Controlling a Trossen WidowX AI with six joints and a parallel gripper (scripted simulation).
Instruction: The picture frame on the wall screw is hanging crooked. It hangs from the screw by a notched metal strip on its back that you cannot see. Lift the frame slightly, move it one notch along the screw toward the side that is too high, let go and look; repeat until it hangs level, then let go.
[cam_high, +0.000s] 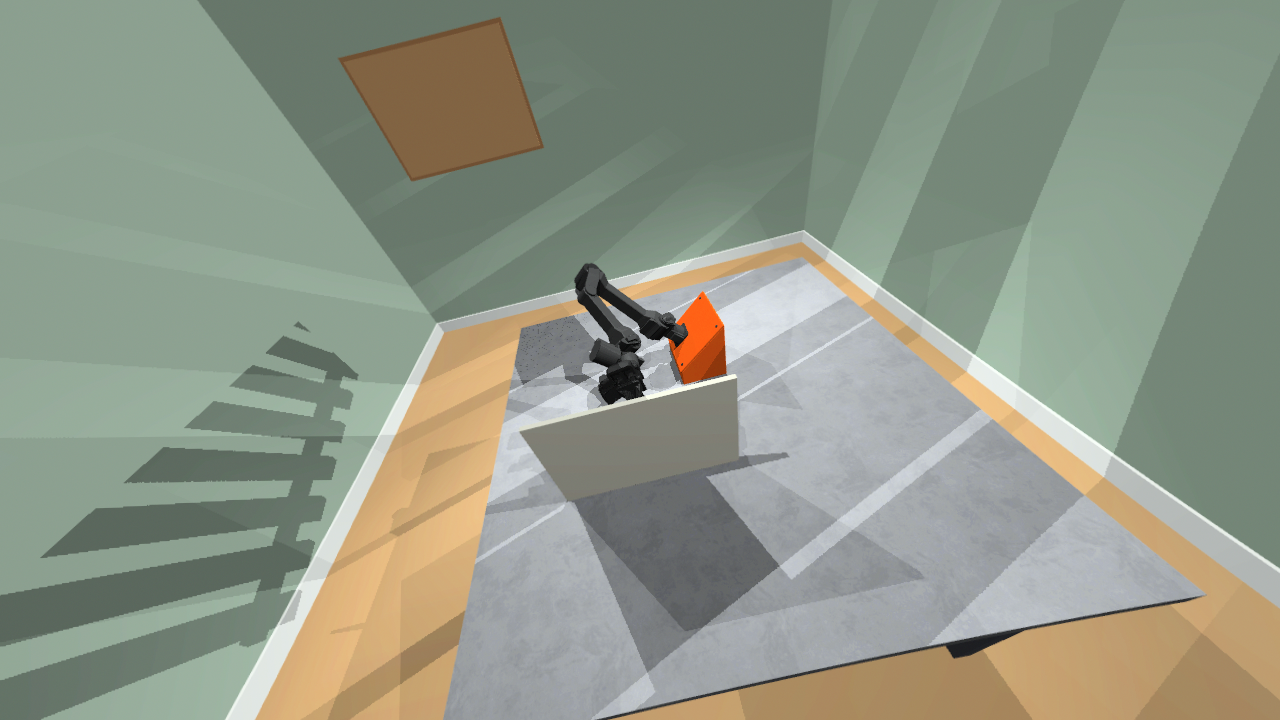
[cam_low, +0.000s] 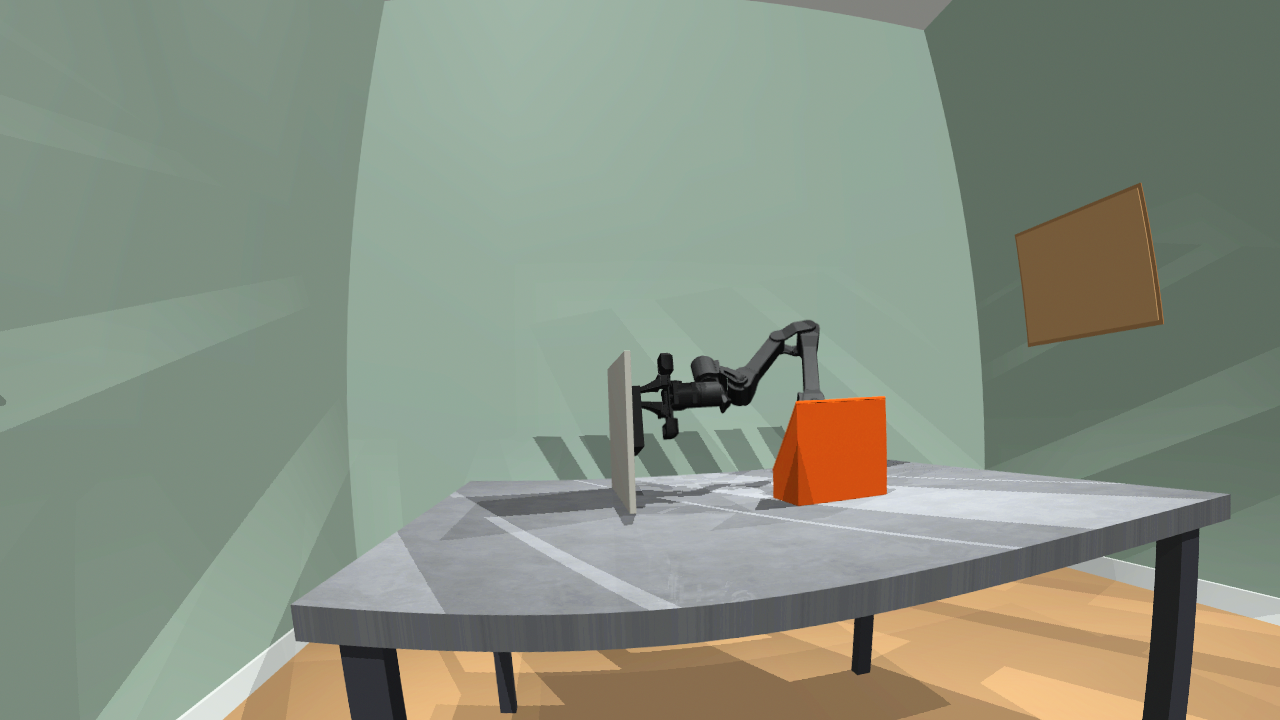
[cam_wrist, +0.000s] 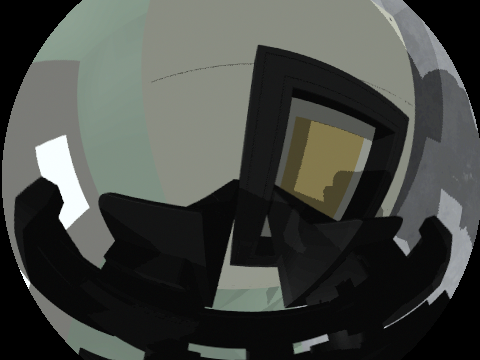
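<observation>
My gripper tip is 5 cm above the picture frame and 1 cm to the right of it. The rest, counted from my gripper tip: wall panel 7 cm below, 2 cm ahead, 1 cm to the right.
</observation>
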